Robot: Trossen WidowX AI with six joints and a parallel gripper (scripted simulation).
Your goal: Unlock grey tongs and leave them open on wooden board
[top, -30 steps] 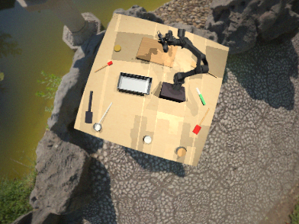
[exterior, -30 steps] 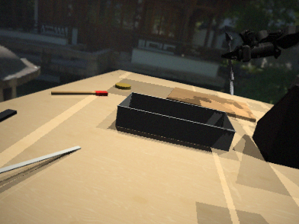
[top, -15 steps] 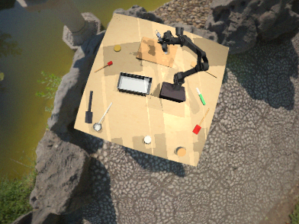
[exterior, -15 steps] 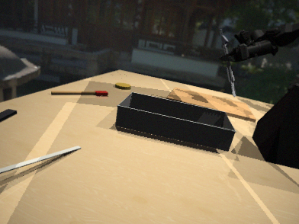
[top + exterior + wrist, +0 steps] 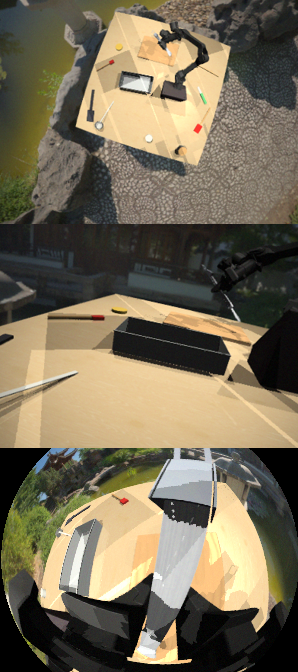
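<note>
Right now the wooden board is 2 cm behind my gripper tip, 1 cm to the right of it and 16 cm below it. Round my gripper tip: roasting tin 12 cm ahead, 36 cm to the left, 14 cm below; red-bladed spatula 58 cm behind, 59 cm to the left, 16 cm below; yellow disc 38 cm ahead, 3 cm to the left, 16 cm below.
</note>
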